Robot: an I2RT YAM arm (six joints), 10 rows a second.
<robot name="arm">
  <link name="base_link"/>
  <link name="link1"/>
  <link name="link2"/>
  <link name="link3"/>
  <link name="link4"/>
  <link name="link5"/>
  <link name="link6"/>
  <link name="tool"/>
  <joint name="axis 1" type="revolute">
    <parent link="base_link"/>
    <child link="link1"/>
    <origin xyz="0 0 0.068" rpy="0 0 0"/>
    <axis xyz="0 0 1"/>
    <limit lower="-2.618" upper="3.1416"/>
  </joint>
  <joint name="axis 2" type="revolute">
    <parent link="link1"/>
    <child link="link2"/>
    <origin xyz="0.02 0.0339 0.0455" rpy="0 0 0"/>
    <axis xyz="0 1 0"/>
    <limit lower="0" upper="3.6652"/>
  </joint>
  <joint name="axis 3" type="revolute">
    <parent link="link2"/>
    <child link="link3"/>
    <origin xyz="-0.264 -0.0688 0" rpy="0 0 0"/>
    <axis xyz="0 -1 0"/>
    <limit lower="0" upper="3.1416"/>
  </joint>
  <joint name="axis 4" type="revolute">
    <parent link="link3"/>
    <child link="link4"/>
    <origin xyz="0.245 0.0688 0.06" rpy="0 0 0"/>
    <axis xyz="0 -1 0"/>
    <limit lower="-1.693" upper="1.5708"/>
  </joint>
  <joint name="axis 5" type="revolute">
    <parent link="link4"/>
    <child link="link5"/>
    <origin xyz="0.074 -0.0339 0.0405" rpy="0 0 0"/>
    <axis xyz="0 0 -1"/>
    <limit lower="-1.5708" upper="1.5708"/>
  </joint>
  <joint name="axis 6" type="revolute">
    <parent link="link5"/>
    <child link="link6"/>
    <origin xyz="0.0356 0 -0.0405" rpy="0 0 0"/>
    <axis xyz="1 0 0"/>
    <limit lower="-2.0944" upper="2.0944"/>
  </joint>
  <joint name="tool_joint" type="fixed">
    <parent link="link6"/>
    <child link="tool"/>
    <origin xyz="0 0 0" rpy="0 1.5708 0"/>
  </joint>
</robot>
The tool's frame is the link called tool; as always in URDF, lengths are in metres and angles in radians.
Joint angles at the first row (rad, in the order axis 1, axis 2, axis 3, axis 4, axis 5, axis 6):
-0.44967 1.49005 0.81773 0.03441 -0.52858 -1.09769
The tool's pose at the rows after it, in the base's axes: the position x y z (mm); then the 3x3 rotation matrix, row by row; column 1 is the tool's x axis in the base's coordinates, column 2 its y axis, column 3 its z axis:
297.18, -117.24, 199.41; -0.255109, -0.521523, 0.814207; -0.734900, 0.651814, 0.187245; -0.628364, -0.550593, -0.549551
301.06, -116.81, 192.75; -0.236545, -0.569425, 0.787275; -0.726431, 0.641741, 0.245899; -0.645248, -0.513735, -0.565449
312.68, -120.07, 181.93; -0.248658, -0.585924, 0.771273; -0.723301, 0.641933, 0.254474; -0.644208, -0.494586, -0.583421
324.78, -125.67, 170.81; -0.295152, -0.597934, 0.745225; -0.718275, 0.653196, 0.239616; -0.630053, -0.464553, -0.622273
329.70, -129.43, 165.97; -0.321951, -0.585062, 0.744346; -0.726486, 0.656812, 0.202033; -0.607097, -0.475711, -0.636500
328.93, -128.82, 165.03; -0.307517, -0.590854, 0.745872; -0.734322, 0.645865, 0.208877; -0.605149, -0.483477, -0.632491
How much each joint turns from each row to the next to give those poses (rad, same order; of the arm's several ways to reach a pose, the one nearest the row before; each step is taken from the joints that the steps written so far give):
0.01688 0.05075 0.02687 -0.03210 -0.00831 -0.02411
0.00175 0.03512 0.02033 -0.03677 -0.04829 -0.02214
0.00592 0.06910 0.03334 0.00787 0.00291 -0.00348
0.00230 0.07380 0.05012 -0.02242 0.03037 0.00061
-0.00053 0.02823 0.01357 0.01555 0.03982 -0.00019
-0.00002 -0.00099 -0.00670 0.00766 -0.00790 -0.01357

